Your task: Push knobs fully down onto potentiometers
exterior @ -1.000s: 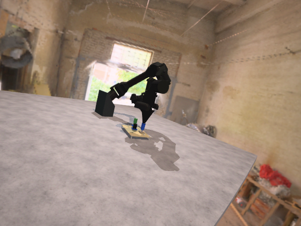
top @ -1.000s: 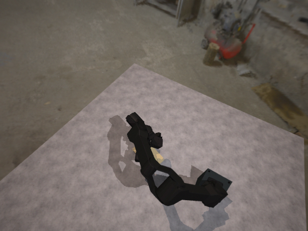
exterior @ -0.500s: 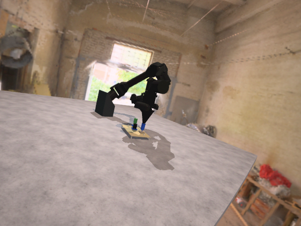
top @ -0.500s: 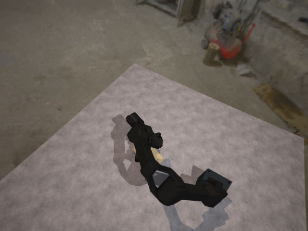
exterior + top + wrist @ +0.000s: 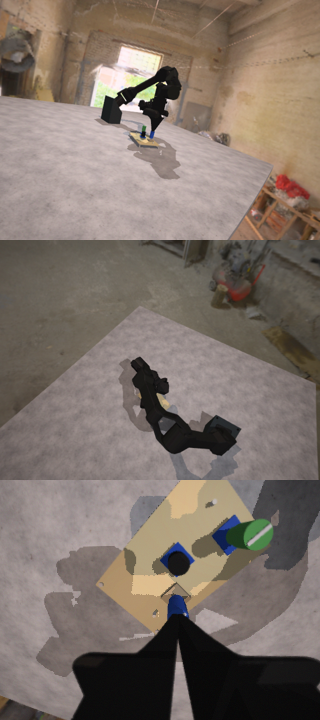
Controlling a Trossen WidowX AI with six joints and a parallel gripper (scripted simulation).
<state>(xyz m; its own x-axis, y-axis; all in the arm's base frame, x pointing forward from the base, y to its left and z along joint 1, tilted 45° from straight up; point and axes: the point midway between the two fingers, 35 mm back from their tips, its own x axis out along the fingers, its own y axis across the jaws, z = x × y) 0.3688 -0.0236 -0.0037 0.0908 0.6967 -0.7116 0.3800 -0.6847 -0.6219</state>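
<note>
Now: gripper tip 1 cm above the blue knob. Also, from my gripper tip: potentiometer (8 cm behind, 2 cm to the left, 2 cm below).
</note>
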